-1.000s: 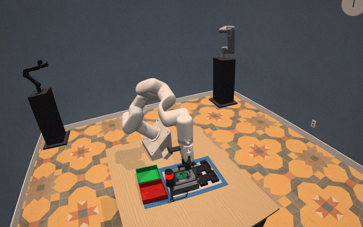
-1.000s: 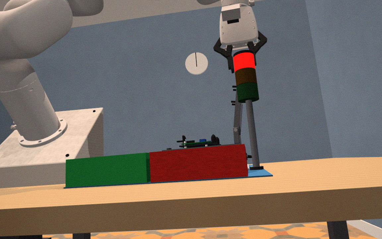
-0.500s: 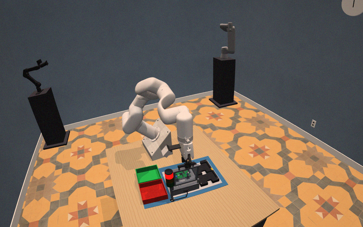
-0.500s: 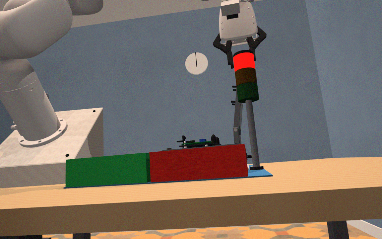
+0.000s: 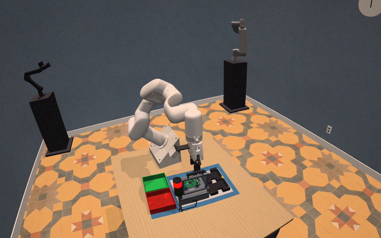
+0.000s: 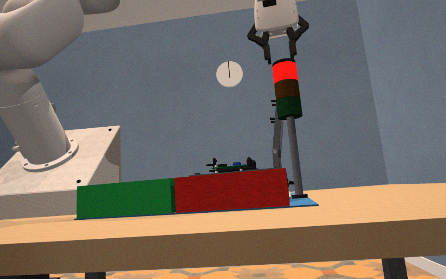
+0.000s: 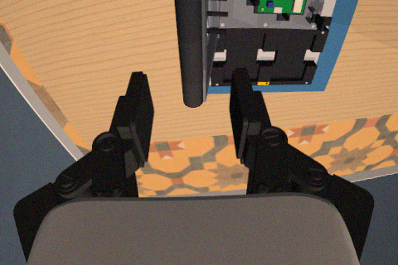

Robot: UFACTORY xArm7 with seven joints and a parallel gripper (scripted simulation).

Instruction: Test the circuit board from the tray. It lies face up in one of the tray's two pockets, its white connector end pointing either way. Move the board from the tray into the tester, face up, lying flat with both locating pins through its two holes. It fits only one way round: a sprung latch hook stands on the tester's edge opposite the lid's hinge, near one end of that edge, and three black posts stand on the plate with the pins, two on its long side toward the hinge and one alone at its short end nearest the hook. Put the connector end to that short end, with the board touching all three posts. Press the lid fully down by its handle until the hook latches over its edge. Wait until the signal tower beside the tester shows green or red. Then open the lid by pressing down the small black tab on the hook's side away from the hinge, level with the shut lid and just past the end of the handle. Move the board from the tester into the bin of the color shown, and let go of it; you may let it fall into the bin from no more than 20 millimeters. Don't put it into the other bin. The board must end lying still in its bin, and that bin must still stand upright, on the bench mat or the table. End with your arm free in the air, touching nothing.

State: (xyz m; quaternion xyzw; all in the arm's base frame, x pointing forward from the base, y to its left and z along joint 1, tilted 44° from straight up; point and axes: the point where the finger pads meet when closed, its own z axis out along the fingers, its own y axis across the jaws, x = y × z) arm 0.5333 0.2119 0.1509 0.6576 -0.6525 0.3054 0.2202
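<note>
Now: the green circuit board 25 cm below my hand, 13 cm behind it and 1 cm to the left of it. Round my hand: tester plate 26 cm below, 13 cm behind, 1 cm to the left; tester lid 14 cm below, 2 cm behind; black latch tab 24 cm below, 19 cm behind, 6 cm to the left.
</note>
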